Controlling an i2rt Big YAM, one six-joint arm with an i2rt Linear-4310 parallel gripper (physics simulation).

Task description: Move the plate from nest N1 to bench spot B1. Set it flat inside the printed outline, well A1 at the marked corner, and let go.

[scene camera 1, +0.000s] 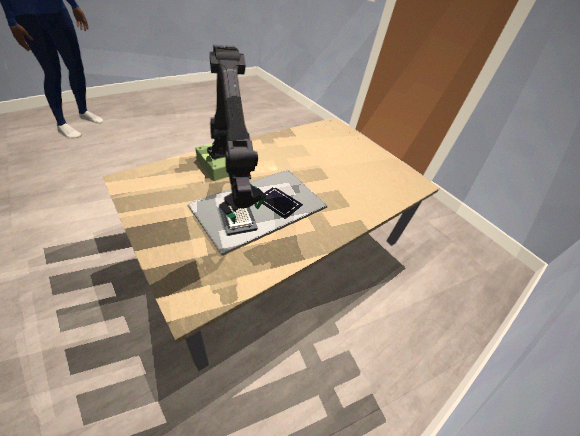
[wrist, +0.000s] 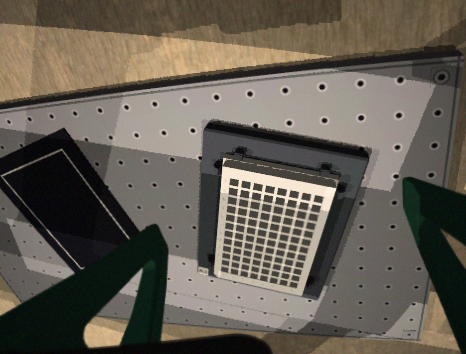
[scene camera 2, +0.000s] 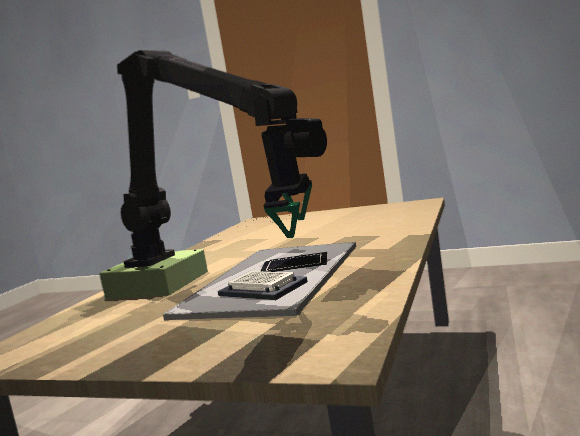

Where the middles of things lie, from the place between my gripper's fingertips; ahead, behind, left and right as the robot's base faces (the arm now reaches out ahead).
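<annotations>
Relative to the well plate (scene camera 2: 254, 280), my gripper is 12 cm above it, 12 cm past it and 3 cm to the right of it. The mat (scene camera 2: 313, 258) is 13 cm below my hand, 12 cm behind it and 24 cm to the left of it.
</annotations>
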